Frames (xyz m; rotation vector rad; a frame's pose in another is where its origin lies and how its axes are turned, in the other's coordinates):
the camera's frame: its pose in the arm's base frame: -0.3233 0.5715 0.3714 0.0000 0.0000 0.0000
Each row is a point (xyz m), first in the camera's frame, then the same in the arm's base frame.
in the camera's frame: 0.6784 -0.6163 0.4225
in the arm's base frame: 0.3551 -0.0448 0.7939
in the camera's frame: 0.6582 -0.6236 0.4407
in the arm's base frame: 0.3349 -0.0521 0.8121
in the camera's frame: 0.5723 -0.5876 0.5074
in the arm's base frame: 0.2490 -0.0161 0.8788
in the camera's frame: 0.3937 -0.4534 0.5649
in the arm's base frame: 0.0704 0.1181 0.9363
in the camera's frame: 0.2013 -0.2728 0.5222
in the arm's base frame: -0.1220 0.2987 0.8936
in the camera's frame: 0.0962 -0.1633 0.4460
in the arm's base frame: -0.2271 0.4082 0.8174
